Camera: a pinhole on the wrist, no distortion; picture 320 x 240 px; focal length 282.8 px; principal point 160.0 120.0 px. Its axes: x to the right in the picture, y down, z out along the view. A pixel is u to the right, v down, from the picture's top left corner.
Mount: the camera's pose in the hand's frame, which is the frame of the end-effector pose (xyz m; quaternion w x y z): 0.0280 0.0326 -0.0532 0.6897 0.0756 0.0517 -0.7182
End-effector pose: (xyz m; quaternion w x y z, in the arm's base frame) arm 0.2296 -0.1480 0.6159 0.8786 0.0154 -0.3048 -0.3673
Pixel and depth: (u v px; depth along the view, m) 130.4 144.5 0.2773
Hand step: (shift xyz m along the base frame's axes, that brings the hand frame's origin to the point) -0.0933 0.0241 0.2085
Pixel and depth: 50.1 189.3 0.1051
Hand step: 0.0297 0.0164 0.0876
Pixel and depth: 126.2 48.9 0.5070
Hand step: -0.3060 0.1702 0.3091
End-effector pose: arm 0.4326 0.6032 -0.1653 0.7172 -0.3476 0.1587 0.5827
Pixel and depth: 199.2 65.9 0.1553
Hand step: -0.0048 0.0576 0.0770
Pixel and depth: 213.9 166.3 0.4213
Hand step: 0.0771 0.2852 0.2364
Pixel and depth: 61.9 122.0 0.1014
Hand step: -0.0487 0.0591 0.0054
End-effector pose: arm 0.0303 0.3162 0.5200 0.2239 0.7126 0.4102 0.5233
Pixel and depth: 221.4 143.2 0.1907
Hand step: 0.1074 0.0668 -0.0572
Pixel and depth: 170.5 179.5 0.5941
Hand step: 0.4731 0.2215 -0.1891
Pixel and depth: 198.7 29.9 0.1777
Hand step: 0.0959 -0.0052 -0.0763
